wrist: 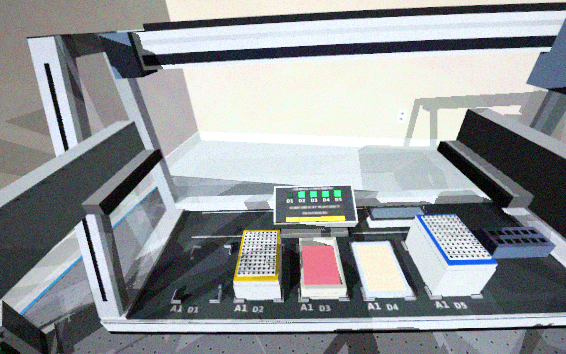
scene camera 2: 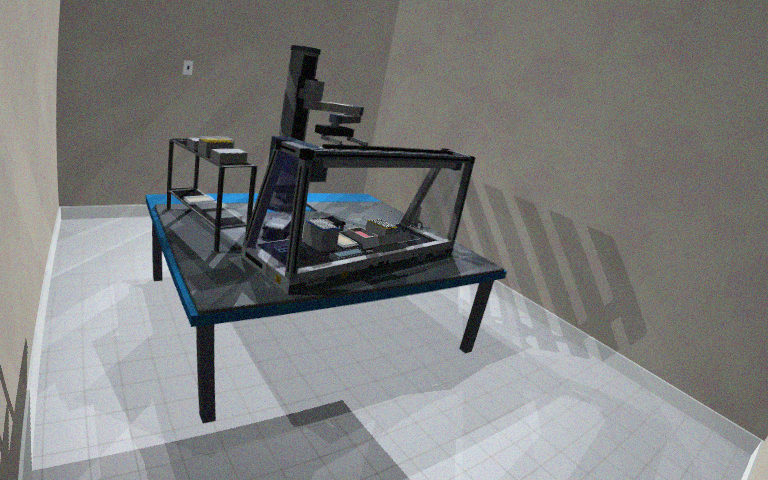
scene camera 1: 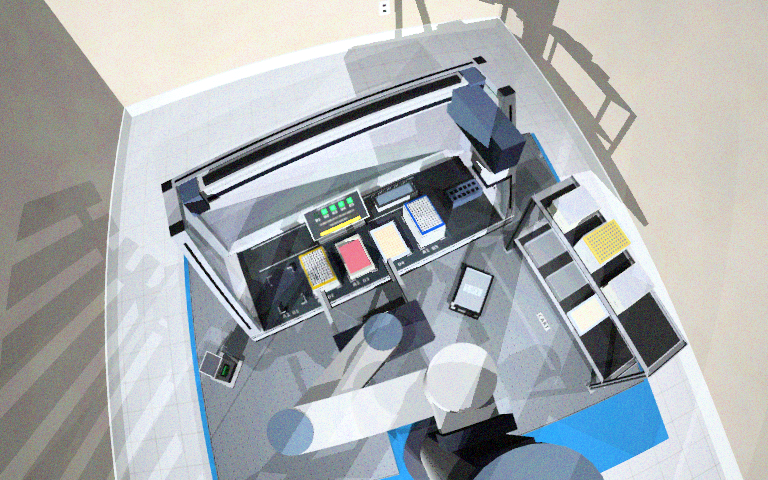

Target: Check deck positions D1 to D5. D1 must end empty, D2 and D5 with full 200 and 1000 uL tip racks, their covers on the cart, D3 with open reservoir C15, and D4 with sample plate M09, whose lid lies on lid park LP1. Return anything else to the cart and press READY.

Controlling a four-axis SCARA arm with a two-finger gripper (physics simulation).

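Places are measured from the arm's base along level axes (x down, y right, z back), in metres.
Where they show: gripper, fingertip midpoint: (wrist: 295, 133) (scene camera 2: 354, 143) (scene camera 1: 353, 275).
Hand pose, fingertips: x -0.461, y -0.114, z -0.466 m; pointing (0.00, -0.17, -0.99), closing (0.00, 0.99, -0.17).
Things, the pixels of their centre, and the offset from my fingertips. "spot": a spot on its surface instead.
- yellow-rimmed tip rack, body centre: (wrist: 260, 261) (scene camera 1: 318, 270) (scene camera 2: 381, 229) dx +0.368, dy -0.111, dz -0.188 m
- open reservoir, body centre: (wrist: 320, 265) (scene camera 1: 354, 256) (scene camera 2: 362, 235) dx +0.385, dy +0.011, dz -0.211 m
- blue-rimmed tip rack, body centre: (wrist: 444, 251) (scene camera 1: 423, 220) (scene camera 2: 320, 234) dx +0.351, dy +0.255, dz -0.257 m
- bluish lid, surface spot: (wrist: 397, 213) (scene camera 1: 394, 195) spot: dx +0.377, dy +0.194, dz -0.392 m
- display, surface spot: (wrist: 315, 205) spot: dx +0.335, dy -0.012, dz -0.344 m
- cart, body centre: (scene camera 1: 586, 290) (scene camera 2: 206, 189) dx +0.270, dy +0.651, dz +0.144 m
- yellow rack, body centre: (scene camera 1: 607, 241) (scene camera 2: 216, 141) dx +0.040, dy +0.638, dz +0.080 m
- tablet, body centre: (scene camera 1: 473, 289) dx +0.395, dy +0.342, dz -0.001 m
- small box, body centre: (scene camera 1: 219, 367) (scene camera 2: 413, 214) dx +0.383, dy -0.504, dz +0.045 m
My gripper (scene camera 1: 356, 277) (scene camera 2: 344, 144) (wrist: 295, 133) is open and empty, high over the deck's front edge. D1 (wrist: 200, 270) bears no labware inside its corner brackets. A yellow-rimmed tip rack (scene camera 1: 318, 268) (wrist: 259, 255) stands uncovered on D2. An open reservoir (scene camera 1: 355, 257) (wrist: 321, 265) with red liquid is on D3. A cream plate (scene camera 1: 390, 241) (wrist: 381, 270) lies unlidded on D4. A blue-rimmed tip rack (scene camera 1: 424, 217) (wrist: 455, 240) stands uncovered on D5. A bluish lid (scene camera 1: 396, 194) (wrist: 397, 213) lies behind D4. The display (wrist: 315, 205) shows D2 to D5 green, D1 dark. Labware codes are unreadable.
The cart (scene camera 2: 219, 192) bears a yellow rack (scene camera 1: 606, 242), pale covers (scene camera 1: 574, 204) and a cream plate (scene camera 1: 587, 314). A tablet (scene camera 1: 474, 285) lies before the deck. A small box (scene camera 1: 220, 367) with a green patch stands at left. Frame posts and a high rail surround the deck.
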